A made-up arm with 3 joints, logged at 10 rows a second.
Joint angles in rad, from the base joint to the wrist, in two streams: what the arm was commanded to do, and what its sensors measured. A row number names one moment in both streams.
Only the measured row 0 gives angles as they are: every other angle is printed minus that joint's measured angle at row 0.
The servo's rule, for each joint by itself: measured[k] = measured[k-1] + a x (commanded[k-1-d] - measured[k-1]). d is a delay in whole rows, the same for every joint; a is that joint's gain. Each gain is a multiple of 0.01, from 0.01 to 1. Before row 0 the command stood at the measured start. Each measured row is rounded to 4 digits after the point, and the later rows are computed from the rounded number. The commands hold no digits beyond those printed.
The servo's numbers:
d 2
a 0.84 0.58 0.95
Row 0, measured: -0.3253 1.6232 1.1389
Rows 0 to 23, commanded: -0.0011 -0.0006 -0.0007; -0.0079 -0.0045 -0.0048; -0.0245 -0.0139 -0.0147; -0.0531 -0.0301 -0.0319; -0.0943 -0.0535 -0.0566; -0.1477 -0.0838 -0.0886; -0.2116 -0.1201 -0.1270; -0.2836 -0.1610 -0.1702; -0.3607 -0.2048 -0.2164; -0.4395 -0.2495 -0.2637; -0.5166 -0.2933 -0.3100; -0.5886 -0.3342 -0.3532; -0.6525 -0.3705 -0.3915; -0.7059 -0.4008 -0.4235; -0.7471 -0.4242 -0.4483; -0.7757 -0.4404 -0.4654; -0.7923 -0.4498 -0.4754; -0.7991 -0.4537 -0.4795; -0.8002 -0.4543 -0.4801; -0.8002 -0.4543 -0.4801; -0.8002 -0.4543 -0.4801; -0.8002 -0.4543 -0.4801; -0.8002 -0.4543 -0.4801; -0.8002 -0.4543 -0.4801
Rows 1 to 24, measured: 0.0000 0.0000 0.0000; 0.0000 0.0000 0.0000; -0.0009 -0.0003 -0.0007; -0.0068 -0.0027 -0.0046; -0.0217 -0.0092 -0.0142; -0.0481 -0.0213 -0.0310; -0.0869 -0.0400 -0.0553; -0.1380 -0.0654 -0.0869; -0.1998 -0.0971 -0.1250; -0.2702 -0.1342 -0.1679; -0.3462 -0.1751 -0.2140; -0.4246 -0.2183 -0.2612; -0.5019 -0.2618 -0.3076; -0.5747 -0.3038 -0.3509; -0.6401 -0.3425 -0.3895; -0.6954 -0.3763 -0.4218; -0.7388 -0.4041 -0.4470; -0.7698 -0.4252 -0.4645; -0.7887 -0.4395 -0.4749; -0.7974 -0.4477 -0.4793; -0.7998 -0.4515 -0.4801; -0.8001 -0.4531 -0.4801; -0.8002 -0.4538 -0.4801; -0.8002 -0.4541 -0.4801
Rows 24 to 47, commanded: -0.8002 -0.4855 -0.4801; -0.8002 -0.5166 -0.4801; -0.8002 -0.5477 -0.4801; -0.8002 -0.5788 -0.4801; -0.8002 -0.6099 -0.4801; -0.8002 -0.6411 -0.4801; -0.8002 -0.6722 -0.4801; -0.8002 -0.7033 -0.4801; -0.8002 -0.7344 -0.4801; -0.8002 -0.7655 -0.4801; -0.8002 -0.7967 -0.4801; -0.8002 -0.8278 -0.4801; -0.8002 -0.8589 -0.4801; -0.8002 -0.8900 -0.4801; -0.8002 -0.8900 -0.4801; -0.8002 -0.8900 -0.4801; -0.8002 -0.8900 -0.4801; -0.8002 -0.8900 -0.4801; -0.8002 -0.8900 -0.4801; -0.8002 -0.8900 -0.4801; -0.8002 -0.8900 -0.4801; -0.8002 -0.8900 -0.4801; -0.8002 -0.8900 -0.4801; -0.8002 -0.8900 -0.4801
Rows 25 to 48, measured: -0.8002 -0.4542 -0.4801; -0.8002 -0.4543 -0.4801; -0.8002 -0.4724 -0.4801; -0.8002 -0.4980 -0.4801; -0.8002 -0.5268 -0.4801; -0.8002 -0.5570 -0.4801; -0.8002 -0.5877 -0.4801; -0.8002 -0.6187 -0.4801; -0.8002 -0.6497 -0.4801; -0.8002 -0.6808 -0.4801; -0.8002 -0.7119 -0.4801; -0.8002 -0.7430 -0.4801; -0.8002 -0.7741 -0.4801; -0.8002 -0.8052 -0.4801; -0.8002 -0.8363 -0.4801; -0.8002 -0.8674 -0.4801; -0.8002 -0.8805 -0.4801; -0.8002 -0.8860 -0.4801; -0.8002 -0.8883 -0.4801; -0.8002 -0.8893 -0.4801; -0.8002 -0.8897 -0.4801; -0.8002 -0.8899 -0.4801; -0.8002 -0.8900 -0.4801; -0.8002 -0.8900 -0.4801
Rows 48 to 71, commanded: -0.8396 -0.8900 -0.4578; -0.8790 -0.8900 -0.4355; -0.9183 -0.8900 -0.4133; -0.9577 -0.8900 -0.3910; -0.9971 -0.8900 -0.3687; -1.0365 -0.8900 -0.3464; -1.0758 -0.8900 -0.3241; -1.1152 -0.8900 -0.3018; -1.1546 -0.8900 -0.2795; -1.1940 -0.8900 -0.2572; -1.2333 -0.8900 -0.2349; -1.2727 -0.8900 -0.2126; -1.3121 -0.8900 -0.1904; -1.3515 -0.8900 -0.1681; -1.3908 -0.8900 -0.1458; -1.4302 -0.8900 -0.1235; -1.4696 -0.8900 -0.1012; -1.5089 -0.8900 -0.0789; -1.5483 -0.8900 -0.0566; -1.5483 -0.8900 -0.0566; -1.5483 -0.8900 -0.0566; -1.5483 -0.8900 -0.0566; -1.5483 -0.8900 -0.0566; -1.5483 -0.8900 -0.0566
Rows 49 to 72, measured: -0.8002 -0.8900 -0.4801; -0.8002 -0.8900 -0.4801; -0.8333 -0.8900 -0.4589; -0.8717 -0.8900 -0.4367; -0.9108 -0.8900 -0.4145; -0.9502 -0.8900 -0.3922; -0.9896 -0.8900 -0.3699; -1.0290 -0.8900 -0.3476; -1.0683 -0.8900 -0.3253; -1.1077 -0.8900 -0.3030; -1.1471 -0.8900 -0.2807; -1.1865 -0.8900 -0.2584; -1.2258 -0.8900 -0.2361; -1.2652 -0.8900 -0.2138; -1.3046 -0.8900 -0.1916; -1.3440 -0.8900 -0.1693; -1.3833 -0.8900 -0.1470; -1.4227 -0.8900 -0.1247; -1.4621 -0.8900 -0.1024; -1.5014 -0.8900 -0.0801; -1.5408 -0.8900 -0.0578; -1.5471 -0.8900 -0.0567; -1.5481 -0.8900 -0.0566; -1.5483 -0.8900 -0.0566
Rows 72 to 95, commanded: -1.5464 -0.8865 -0.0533; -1.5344 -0.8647 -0.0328; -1.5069 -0.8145 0.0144; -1.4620 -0.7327 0.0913; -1.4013 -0.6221 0.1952; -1.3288 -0.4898 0.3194; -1.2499 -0.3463 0.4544; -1.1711 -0.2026 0.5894; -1.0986 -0.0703 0.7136; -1.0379 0.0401 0.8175; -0.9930 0.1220 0.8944; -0.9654 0.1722 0.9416; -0.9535 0.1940 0.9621; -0.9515 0.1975 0.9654; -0.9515 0.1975 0.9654; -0.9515 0.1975 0.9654; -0.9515 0.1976 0.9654; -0.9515 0.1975 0.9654; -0.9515 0.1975 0.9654; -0.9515 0.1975 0.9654; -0.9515 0.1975 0.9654; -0.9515 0.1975 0.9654; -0.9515 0.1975 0.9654; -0.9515 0.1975 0.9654
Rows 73 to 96, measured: -1.5483 -0.8900 -0.0566; -1.5483 -0.8900 -0.0566; -1.5467 -0.8880 -0.0535; -1.5364 -0.8745 -0.0338; -1.5116 -0.8397 0.0120; -1.4699 -0.7776 0.0873; -1.4123 -0.6874 0.1898; -1.3422 -0.5728 0.3129; -1.2647 -0.4414 0.4473; -1.1861 -0.3029 0.5823; -1.1126 -0.1680 0.7070; -1.0499 -0.0473 0.8120; -1.0021 0.0509 0.8903; -0.9713 0.1213 0.9390; -0.9563 0.1635 0.9609; -0.9523 0.1832 0.9652; -0.9516 0.1915 0.9654; -0.9515 0.1950 0.9654; -0.9515 0.1965 0.9654; -0.9515 0.1971 0.9654; -0.9515 0.1973 0.9654; -0.9515 0.1974 0.9654; -0.9515 0.1975 0.9654; -0.9515 0.1975 0.9654
